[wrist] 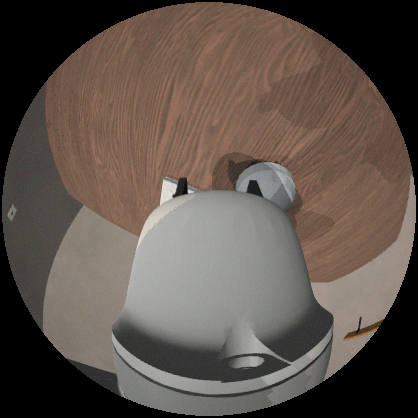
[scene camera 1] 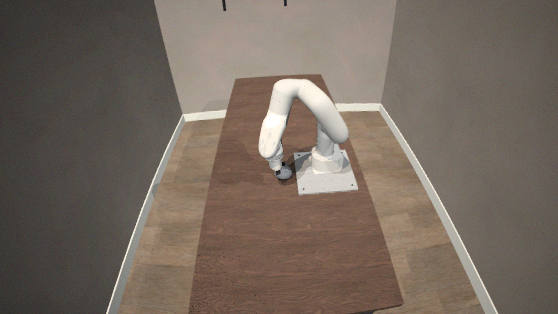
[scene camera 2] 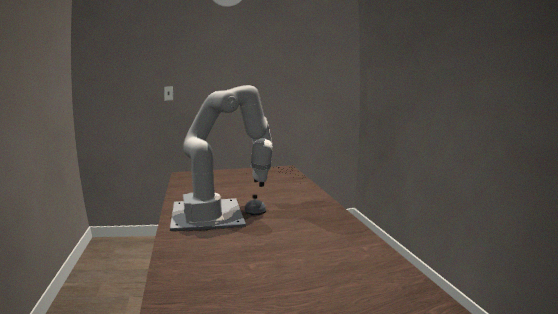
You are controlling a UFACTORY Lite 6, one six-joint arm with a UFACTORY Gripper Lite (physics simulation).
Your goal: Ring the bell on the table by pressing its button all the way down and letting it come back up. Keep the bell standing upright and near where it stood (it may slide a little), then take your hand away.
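Places are measured from the arm's base along level axes (x ahead, y left, z up), in centimetres.
Where they show: hand, tool point: [wrist: 218, 200] [scene camera 1: 276, 169] [scene camera 2: 259, 181]; arm's base, link origin: [scene camera 1: 323, 163] [scene camera 2: 205, 215].
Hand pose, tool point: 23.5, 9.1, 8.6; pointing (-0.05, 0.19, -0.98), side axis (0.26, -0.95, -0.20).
Each offset is from my tool point to the centre of the thing, as dx, dy, dz. Level surfaces: height alone.
The bell {-3.6, -6.9, -6.4} [scene camera 1: 284, 173] [scene camera 2: 255, 207] [wrist: 272, 182] is a grey dome standing upright on the table, close beside the robot's base plate. Its black button {-3.6, -6.9, -3.6} [scene camera 2: 255, 196] stands up from the top in the scene camera 2 view; it cannot be made out in the wrist view. My gripper [scene camera 1: 280, 169] [scene camera 2: 258, 183] [wrist: 218, 186] is open and empty, with its two black fingers apart. It points down and hangs a little above the bell, with a gap above the button in the scene camera 2 view. In the wrist view one finger overlaps the dome and the gripper housing covers its lower edge.
The light base plate [scene camera 1: 320, 186] [scene camera 2: 180, 222] [wrist: 168, 192] carries the arm's base right next to the bell. The brown wooden table {dz -9.7} [scene camera 1: 290, 240] [scene camera 2: 280, 270] [wrist: 165, 100] extends around them. A wall borders the room behind the table.
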